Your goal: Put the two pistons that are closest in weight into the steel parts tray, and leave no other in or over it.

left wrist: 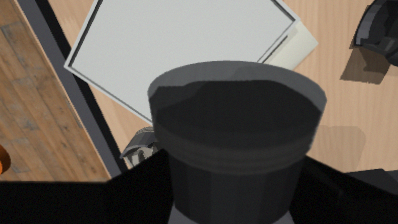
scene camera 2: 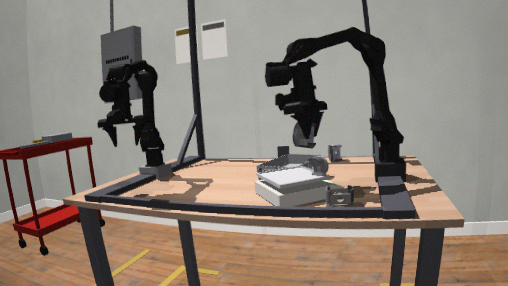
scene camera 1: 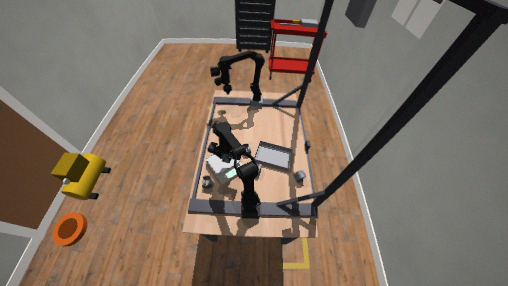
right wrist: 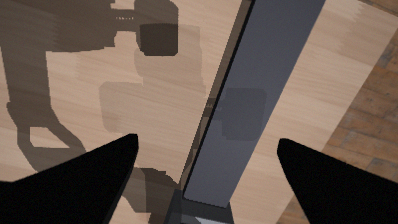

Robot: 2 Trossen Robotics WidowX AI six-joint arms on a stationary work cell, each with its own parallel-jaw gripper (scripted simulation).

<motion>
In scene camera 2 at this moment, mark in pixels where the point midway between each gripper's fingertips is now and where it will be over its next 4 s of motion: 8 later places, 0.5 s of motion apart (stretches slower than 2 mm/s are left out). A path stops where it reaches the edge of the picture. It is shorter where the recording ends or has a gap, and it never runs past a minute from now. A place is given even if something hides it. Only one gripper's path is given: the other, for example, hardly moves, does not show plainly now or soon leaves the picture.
My left gripper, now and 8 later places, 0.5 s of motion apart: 311,137; 310,137; 310,138; 295,140; 294,139; 294,140; 294,141; 294,141; 293,142
</motion>
